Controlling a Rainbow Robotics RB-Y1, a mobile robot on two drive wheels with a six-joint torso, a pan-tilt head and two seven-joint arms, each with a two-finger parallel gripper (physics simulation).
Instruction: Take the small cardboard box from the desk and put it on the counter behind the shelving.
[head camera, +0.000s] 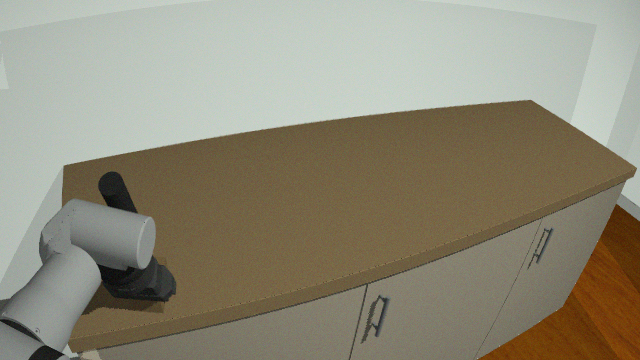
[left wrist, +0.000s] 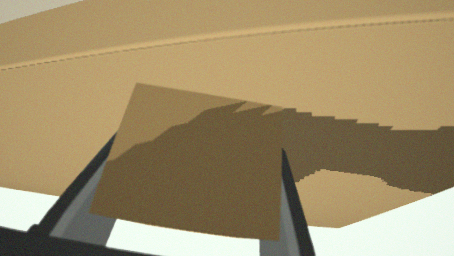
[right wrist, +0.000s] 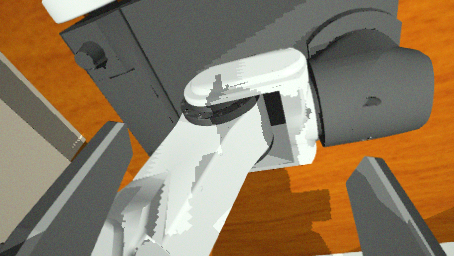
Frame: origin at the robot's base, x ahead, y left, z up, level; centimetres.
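Where they show: left gripper, fingertip midpoint: (head camera: 148, 294) (left wrist: 203, 149); right gripper, fingertip midpoint: (right wrist: 243, 154).
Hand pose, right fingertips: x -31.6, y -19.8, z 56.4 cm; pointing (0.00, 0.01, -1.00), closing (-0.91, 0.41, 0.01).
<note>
After its pixels a point has its place.
The small cardboard box (head camera: 159, 307) {x 39.1, y -2.1, z 92.5 cm} (left wrist: 190, 170) {x 39.8, y 0.1, z 94.3 cm} is brown and partly in shadow. It sits askew between the fingers of my left gripper (head camera: 162, 294) {x 42.6, y -0.5, z 92.4 cm} (left wrist: 199, 142) {x 42.6, y -0.5, z 92.4 cm}, which is shut on it. Both are low over the left end of the brown counter (head camera: 350, 190) {x 64.9, y -49.7, z 91.1 cm} (left wrist: 60, 110) {x 41.1, y -8.8, z 91.1 cm}, near its front edge. The gripper hides much of the box in the head view, and whether the box's underside touches the counter is hard to tell. My right gripper (right wrist: 243, 154) {x -31.6, y -19.8, z 56.4 cm} is wide open and empty. The desk and the shelving do not show.
Pale cabinet doors (head camera: 450, 255) {x 43.5, y -66.3, z 83.9 cm} with bar handles are below the counter's front edge. A pale wall (head camera: 300, 60) {x 101.7, y -49.7, z 110.4 cm} stands behind the counter. Wooden floor (head camera: 600, 270) {x 65.5, y -230.1, z 0.1 cm} (right wrist: 280, 200) {x -22.6, y 72.6, z 0.1 cm} lies at the right. My robot's grey base (right wrist: 200, 35) {x -20.2, y -13.4, z 17.0 cm} and white body part (right wrist: 200, 165) {x -21.4, y -5.2, z 43.0 cm} show in the right wrist view.
</note>
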